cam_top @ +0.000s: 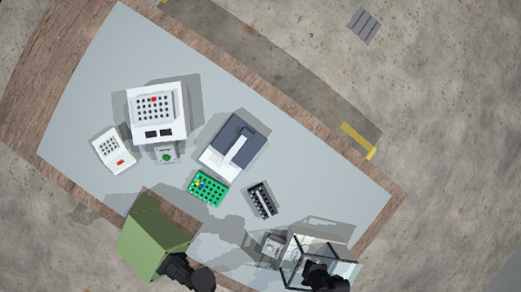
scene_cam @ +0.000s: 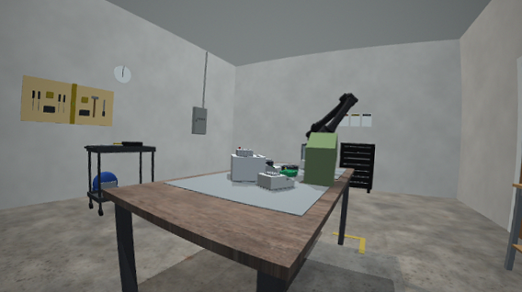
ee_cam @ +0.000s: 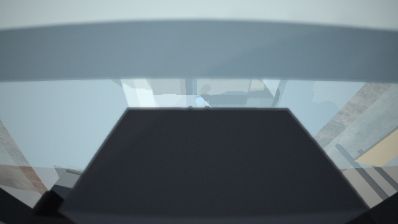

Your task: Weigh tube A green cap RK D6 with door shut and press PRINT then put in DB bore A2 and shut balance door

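Now: hand 20 mm above the green-capped tube. The rest, counted from my hand: sliding door: 30 mm ahead, 80 mm to the right, 80 mm above; then white print key: 50 mm behind, 140 mm to the left, 60 mm below; then balance pan: 50 mm below.
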